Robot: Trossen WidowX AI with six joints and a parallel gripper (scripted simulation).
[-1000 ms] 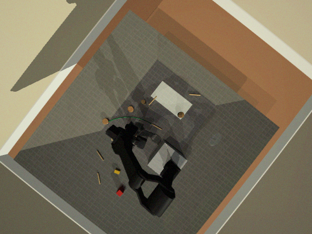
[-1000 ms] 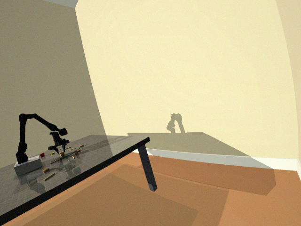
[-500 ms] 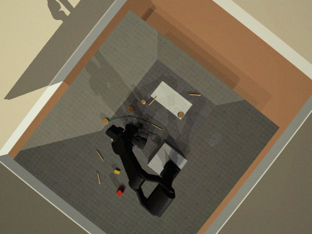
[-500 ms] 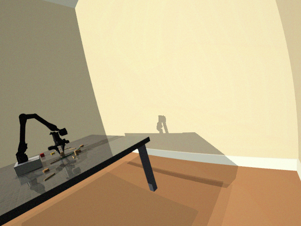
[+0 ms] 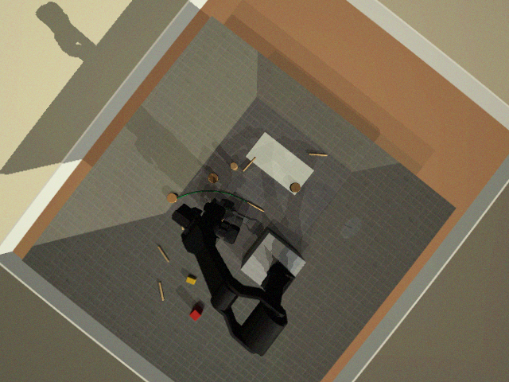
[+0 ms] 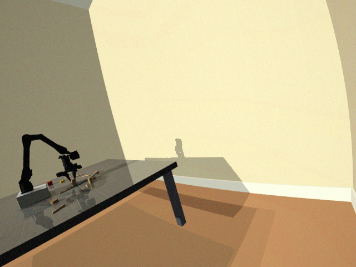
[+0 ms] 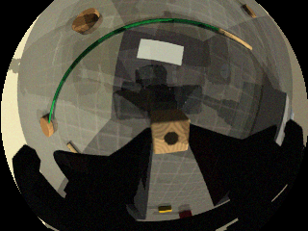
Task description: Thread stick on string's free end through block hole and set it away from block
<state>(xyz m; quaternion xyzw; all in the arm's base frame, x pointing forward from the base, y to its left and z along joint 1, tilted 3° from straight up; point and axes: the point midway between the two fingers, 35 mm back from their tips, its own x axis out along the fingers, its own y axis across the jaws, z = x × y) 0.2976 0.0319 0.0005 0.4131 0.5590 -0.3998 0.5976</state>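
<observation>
The thin wooden stick lies 140 mm to the right of my gripper tip, 50 mm behind it and 20 mm below it. Also, from my gripper tip: yellow cube: 250 mm to the left, 90 mm behind, 20 mm below; round button: 200 mm ahead, 60 mm to the left, 20 mm below; wooden block: right at my gripper tip.
</observation>
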